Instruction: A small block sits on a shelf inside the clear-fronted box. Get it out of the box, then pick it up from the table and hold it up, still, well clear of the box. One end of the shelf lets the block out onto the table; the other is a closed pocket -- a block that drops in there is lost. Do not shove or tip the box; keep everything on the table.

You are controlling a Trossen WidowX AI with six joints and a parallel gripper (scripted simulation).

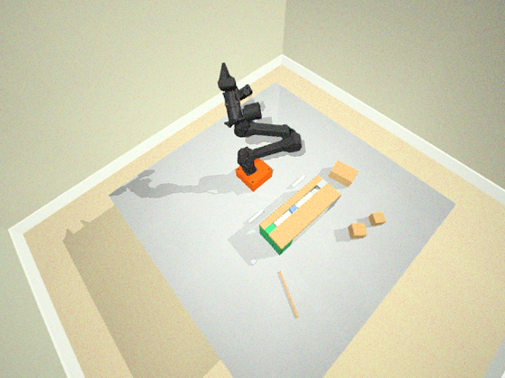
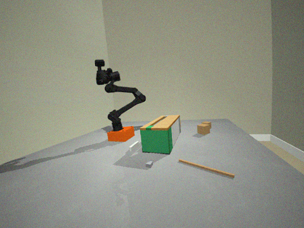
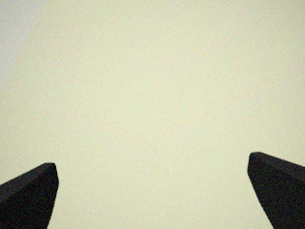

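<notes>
My gripper tip is now 490 mm short of the blue block and 460 mm above it. From my gripper tip the other things lie so: grey block 570 mm ahead, 280 mm to the right, 540 mm below; tan block 470 mm ahead, 370 mm to the left, 520 mm below; box 480 mm ahead, 20 mm to the left, 490 mm below.
</notes>
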